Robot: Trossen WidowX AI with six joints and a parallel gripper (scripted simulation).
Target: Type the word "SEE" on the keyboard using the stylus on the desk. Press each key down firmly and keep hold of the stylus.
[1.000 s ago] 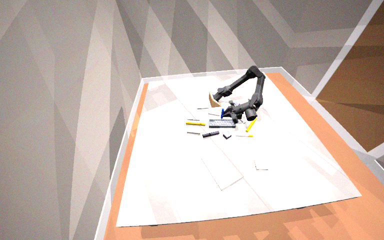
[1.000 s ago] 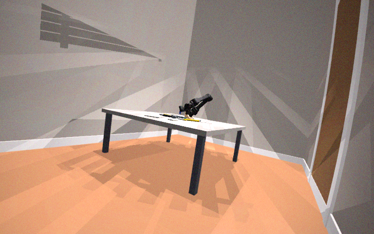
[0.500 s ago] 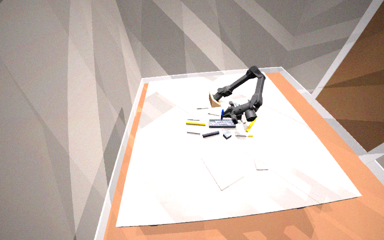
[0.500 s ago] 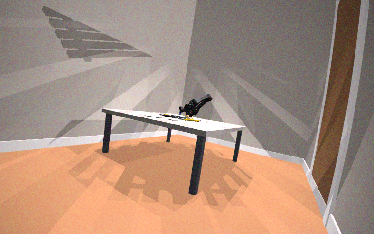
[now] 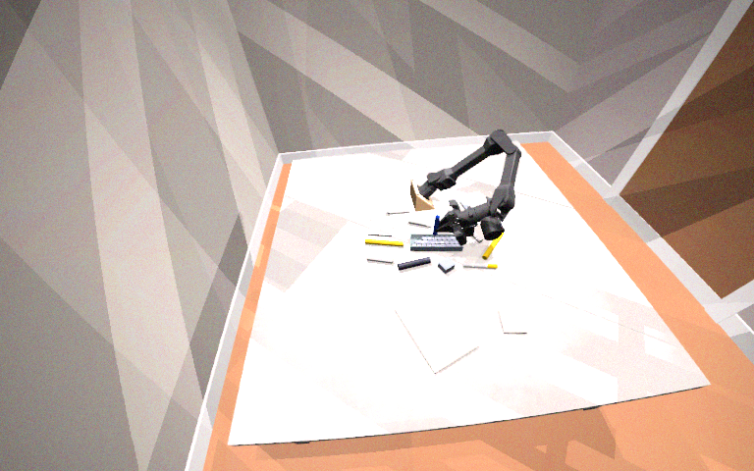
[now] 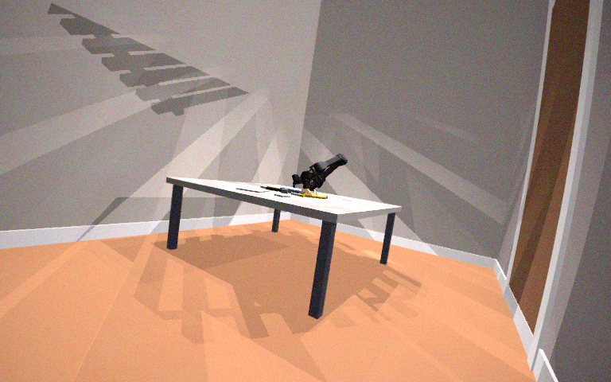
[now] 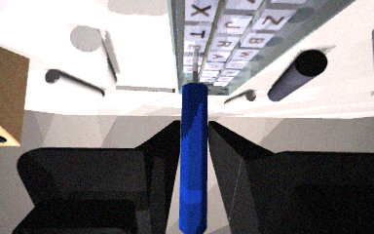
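My gripper tip is now 13 cm short of the grey block, 2 cm to the right of it and 6 cm above it. Also, from my gripper tip: dark marker: 11 cm ahead, 10 cm to the right, 6 cm below; then stylus: 1 cm below; then paper sheet: 35 cm ahead, 7 cm to the right, 7 cm below.
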